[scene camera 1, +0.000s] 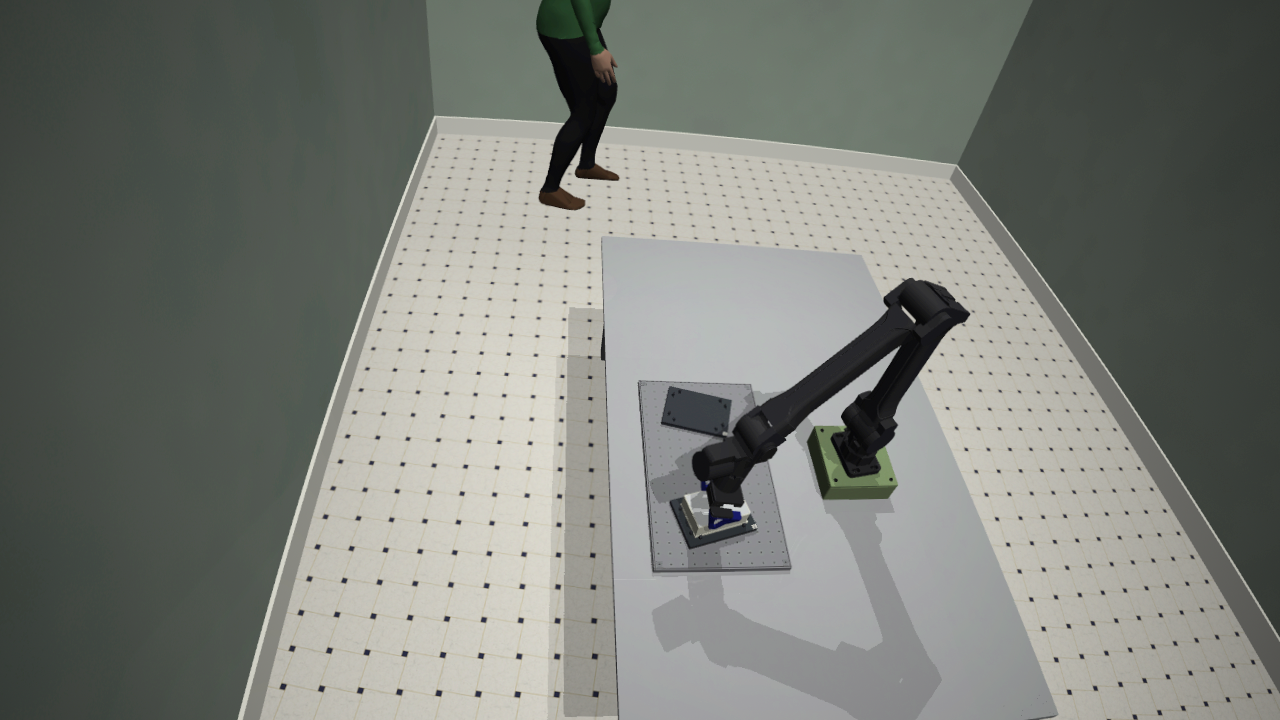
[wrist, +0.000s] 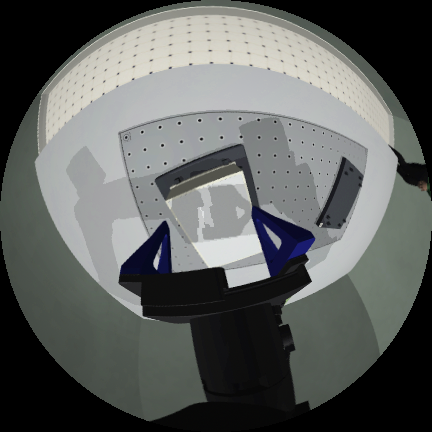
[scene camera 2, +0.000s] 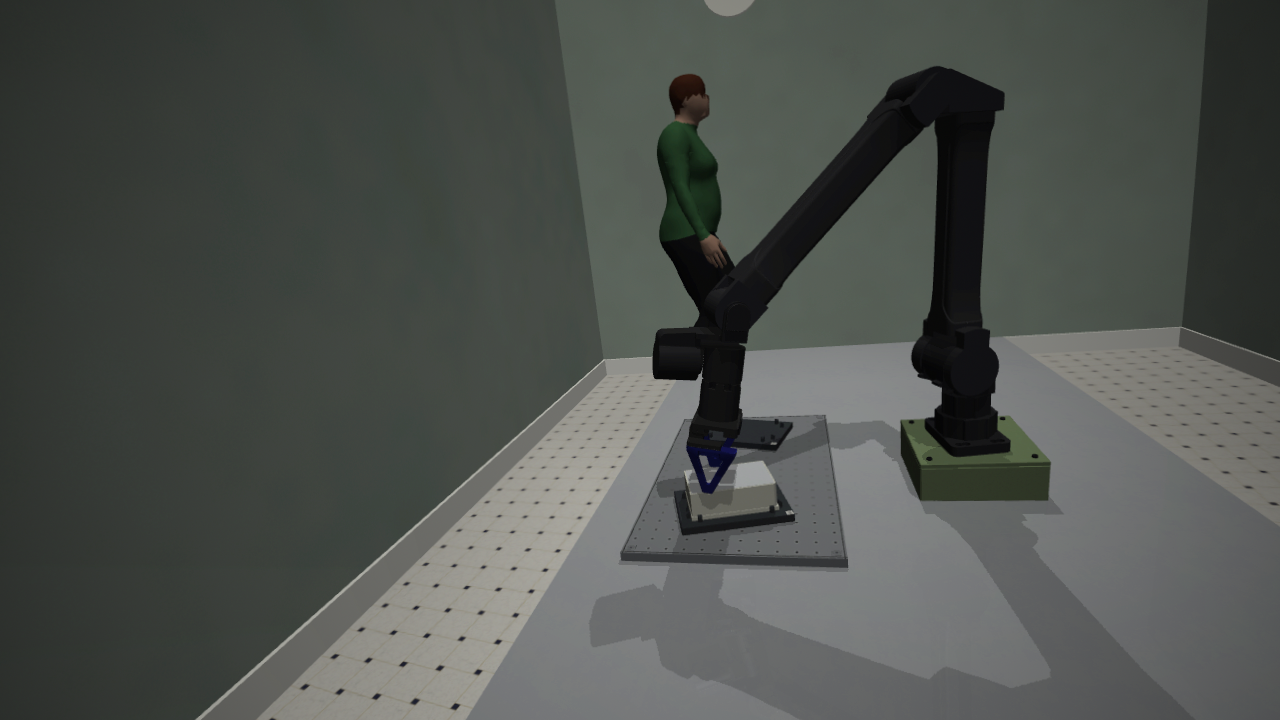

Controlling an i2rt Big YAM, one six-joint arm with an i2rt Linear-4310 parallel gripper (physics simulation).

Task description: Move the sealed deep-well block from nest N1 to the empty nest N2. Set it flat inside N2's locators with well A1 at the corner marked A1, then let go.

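Frame: origin at the arm's base, x right, y ahead, z up, level; centimetres.
Where they show: gripper, fingertip midpoint: [scene camera 1: 707, 509] [wrist: 209, 216] [scene camera 2: 710, 479]; arm's base at its link origin: [scene camera 1: 854, 454] [scene camera 2: 965, 438].
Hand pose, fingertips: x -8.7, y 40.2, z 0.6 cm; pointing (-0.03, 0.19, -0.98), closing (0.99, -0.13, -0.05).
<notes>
Things, the pixels of their top centre, and the offset from my fingertips. Level surfaces: height alone.
- sealed deep-well block at its top centre: [wrist: 222, 231] [scene camera 2: 728, 476] [scene camera 1: 717, 504] dx +0.9, dy -2.6, dz -0.2 cm
- dark nest N1 at its top centre: [wrist: 219, 216] [scene camera 2: 730, 495] [scene camera 1: 714, 511] dx +0.9, dy -2.6, dz -3.4 cm
- empty dark nest N2 at its top centre: [scene camera 2: 743, 425] [scene camera 1: 698, 407] [wrist: 347, 201] dx +30.0, dy -7.1, dz -3.4 cm
- table at its surface level: dz -6.9 cm
The sealed deep-well block [scene camera 1: 697, 520] [scene camera 2: 757, 497] [wrist: 240, 247], white and cream, sits in dark nest N1 [scene camera 1: 707, 540] [scene camera 2: 733, 522] [wrist: 240, 154]. The empty dark nest N2 [scene camera 1: 696, 410] [scene camera 2: 760, 432] [wrist: 342, 197] has small dark locators and a small pale mark at one corner. My gripper [scene camera 1: 718, 503] [scene camera 2: 713, 480] [wrist: 209, 216] is open over the block, its blue fingers towards opposite sides. In the wrist view the right fingertip appears close beside the block's edge and the left one stands farther out. How low the tips reach is hard to tell. The block's A1 marking is not readable.
Both nests are on a grey perforated plate [scene camera 1: 769, 537] [scene camera 2: 819, 537] [wrist: 142, 165] on the table [scene camera 1: 733, 304] [scene camera 2: 537, 662]. The arm's green base block [scene camera 1: 859, 491] [scene camera 2: 984, 481] stands to the right. A person [scene camera 1: 581, 98] [scene camera 2: 689, 179] is beyond the table.
</notes>
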